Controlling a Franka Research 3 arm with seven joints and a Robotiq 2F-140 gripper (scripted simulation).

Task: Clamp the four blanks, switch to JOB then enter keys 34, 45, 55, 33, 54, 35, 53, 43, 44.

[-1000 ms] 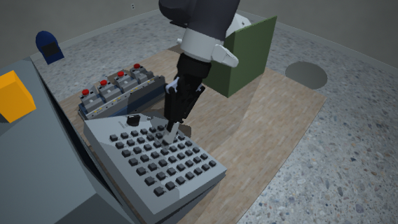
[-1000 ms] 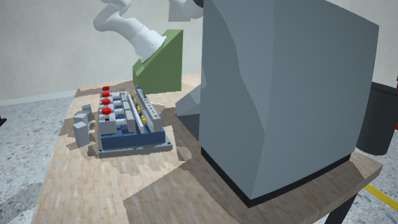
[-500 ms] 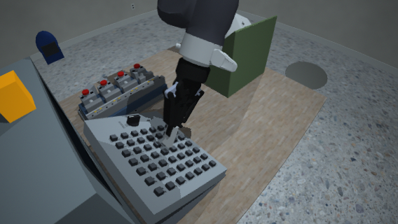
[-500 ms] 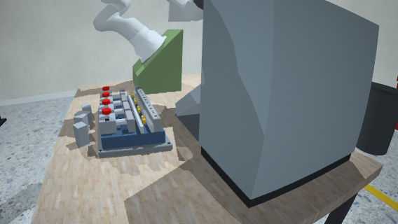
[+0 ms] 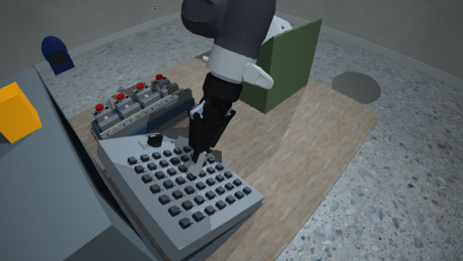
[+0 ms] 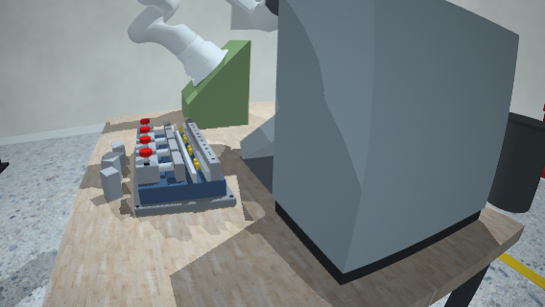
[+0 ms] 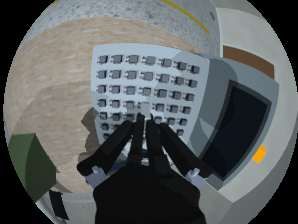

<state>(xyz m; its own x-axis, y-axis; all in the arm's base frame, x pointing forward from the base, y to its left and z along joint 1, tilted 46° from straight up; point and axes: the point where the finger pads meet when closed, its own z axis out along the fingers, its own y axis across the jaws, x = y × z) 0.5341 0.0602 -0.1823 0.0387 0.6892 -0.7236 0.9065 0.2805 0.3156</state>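
The key lies 3 cm ahead of my hand, 3 cm to the left of it and 4 cm below it. From my hand the other things lie so: grey keypad: 5 cm ahead, 5 cm to the right, 8 cm below; black selector knob: 2 cm ahead, 16 cm to the right, 3 cm below.
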